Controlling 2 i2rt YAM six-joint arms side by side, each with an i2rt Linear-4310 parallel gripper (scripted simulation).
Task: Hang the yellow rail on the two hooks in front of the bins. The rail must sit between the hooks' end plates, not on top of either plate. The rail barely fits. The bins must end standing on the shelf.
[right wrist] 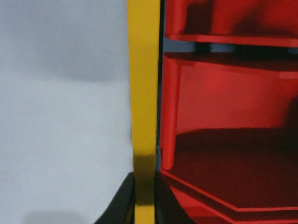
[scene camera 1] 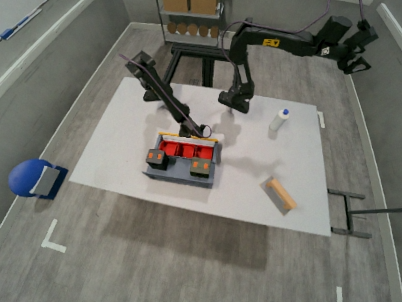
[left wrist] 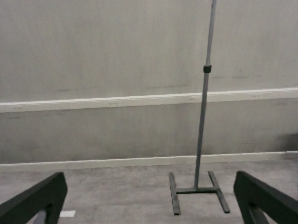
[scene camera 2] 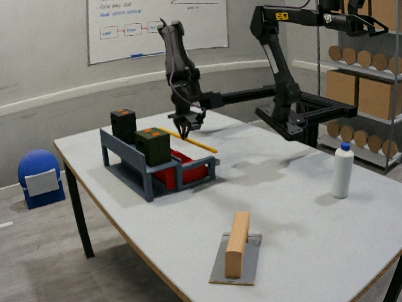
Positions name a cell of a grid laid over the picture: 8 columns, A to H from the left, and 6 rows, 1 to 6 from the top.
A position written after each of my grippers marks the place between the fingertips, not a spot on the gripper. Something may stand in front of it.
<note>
I see my left gripper (scene camera 1: H2), my right gripper (right wrist: D5), a blue-grey shelf (scene camera 2: C4) and a green box (scene camera 2: D3).
The blue-grey shelf shows as well in scene camera 1 (scene camera 1: D4). My left gripper also shows in the left wrist view (left wrist: E5). The left wrist view misses the blue-grey shelf: it is out of frame. The right wrist view misses the green box: it is out of frame.
</note>
